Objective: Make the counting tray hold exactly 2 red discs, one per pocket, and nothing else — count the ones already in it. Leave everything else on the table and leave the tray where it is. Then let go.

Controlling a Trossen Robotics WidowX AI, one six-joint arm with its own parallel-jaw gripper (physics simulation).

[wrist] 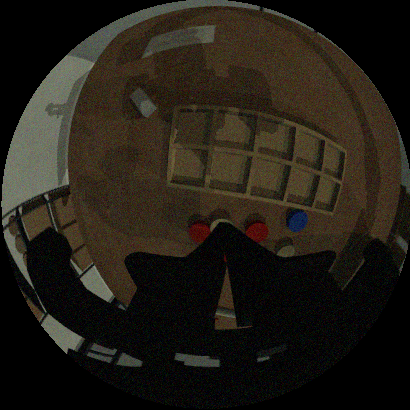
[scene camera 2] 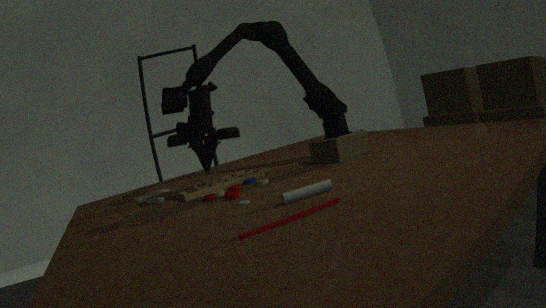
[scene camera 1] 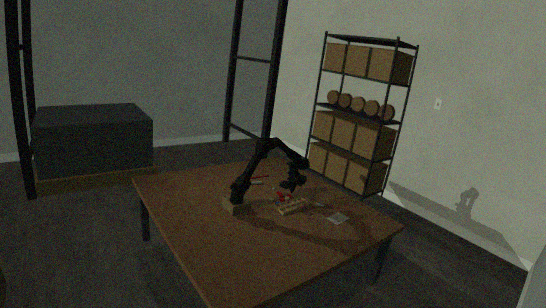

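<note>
The wooden counting tray [scene camera 1: 292, 206] [wrist: 240, 194] lies on the table with two rows of pockets. The pockets look empty in the wrist view, some under shadow. My gripper [scene camera 2: 207, 170] [wrist: 222, 226] is shut and empty, above the table beside the tray's long side. Past its fingertips in the wrist view, one red disc [wrist: 199, 232] lies to the left and another red disc [wrist: 257, 231] to the right, with a pale disc [wrist: 220, 223] partly hidden between them. A bit of red shows behind the fingers. A blue disc [scene camera 2: 249, 181] [wrist: 297, 220] lies near the tray.
Another pale disc [wrist: 286, 250] lies beyond the blue one. A light block [wrist: 143, 102] and a pale sheet [scene camera 1: 338, 218] [wrist: 185, 39] lie past the tray. A white cylinder [scene camera 2: 307, 191] and a red stick [scene camera 2: 290, 218] lie on the table. A shelf rack [scene camera 1: 370, 39] stands behind.
</note>
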